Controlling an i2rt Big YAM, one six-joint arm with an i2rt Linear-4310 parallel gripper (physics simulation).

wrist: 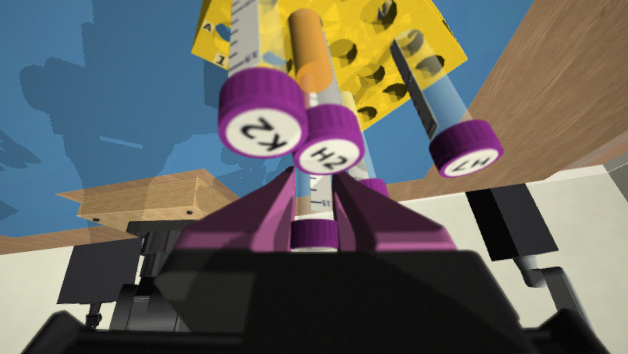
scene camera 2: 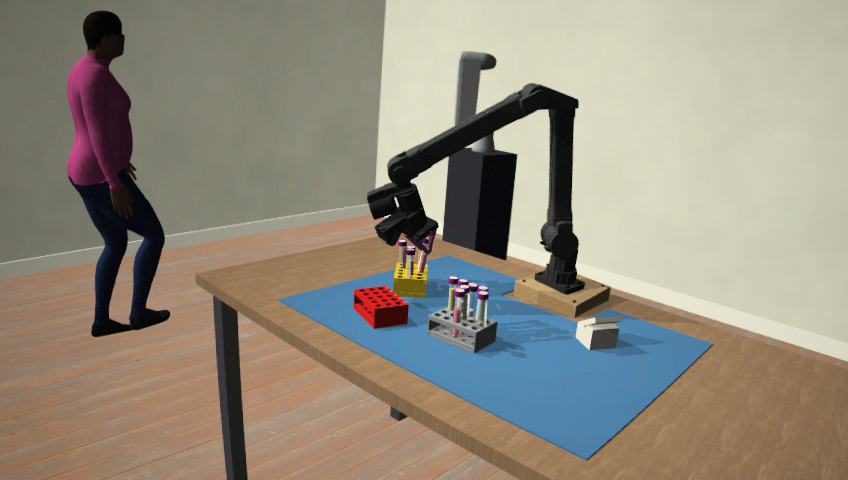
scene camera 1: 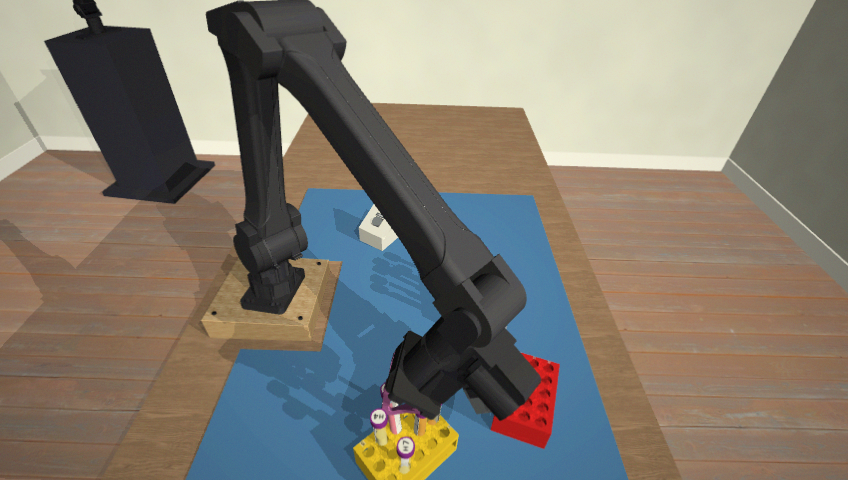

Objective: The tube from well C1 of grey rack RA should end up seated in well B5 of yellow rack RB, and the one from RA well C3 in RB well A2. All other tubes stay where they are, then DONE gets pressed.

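Frame: origin at the arm's base, x right, y ahead, z up, level; centimetres.
Seen in the pictures: gripper, fingertip midpoint: (wrist: 313,175) (scene camera 2: 426,251) (scene camera 1: 387,405); arm's base, origin of the base link: (wrist: 176,228) (scene camera 2: 559,283) (scene camera 1: 275,290).
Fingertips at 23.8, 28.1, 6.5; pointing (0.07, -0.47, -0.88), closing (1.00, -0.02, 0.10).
Observation:
Pixels of each thing's middle, then the offset from my fingertips to it, as dx, dy, dz. "*": a spot on its surface instead. Level surfaces: height alone.
- purple-capped tube, body centre: (wrist: 312,136) (scene camera 1: 392,414) (scene camera 2: 423,259) +0.2, +0.8, -2.1
- yellow rack RB, body centre: (wrist: 334,26) (scene camera 1: 406,448) (scene camera 2: 410,279) +2.1, +3.1, -8.0
- H4, surface spot: (scene camera 1: 378,418) * +3.0, -0.5, +2.0
- H2, surface spot: (wrist: 330,155) * +0.4, +5.3, +2.0
- K2, surface spot: (wrist: 265,132) * -1.3, +6.7, +2.0
- Grey rack RA, body centre: (scene camera 2: 462,328) -29.0, +12.9, -8.0
- red rack, body centre: (scene camera 1: 526,396) (scene camera 2: 380,306) -9.2, +21.3, -8.0
- white box with a switch, body centre: (scene camera 2: 598,327) (scene camera 1: 380,224) -48.4, -12.1, -6.5
- blue mat, its level: dz -10.5
My gripper (scene camera 1: 410,409) (scene camera 2: 427,245) (wrist: 313,175) is shut on a purple-capped tube (wrist: 314,234) with pink liquid, tilted over yellow rack RB (scene camera 1: 439,459) (scene camera 2: 410,287) (wrist: 345,22). The held tube's lower end is at the rack top in scene camera 2; the H2 cap hides it in the wrist view, so I cannot tell its well. RB also holds tubes H7 (scene camera 1: 405,447) (wrist: 472,156), H4 (scene camera 1: 378,418), H2 (wrist: 330,155) and K2 (wrist: 265,132). Grey rack RA (scene camera 2: 486,337) holds several purple-capped tubes; its well labels are unreadable.
A red rack (scene camera 1: 520,429) (scene camera 2: 389,316) stands beside RB. The white box with a switch (scene camera 1: 371,234) (scene camera 2: 599,337) stands across the blue mat (scene camera 1: 499,226) (scene camera 2: 535,386), beyond RA. Tubes K2 and H2 stand very close to the fingers. A person (scene camera 2: 98,118) stands beyond the table.

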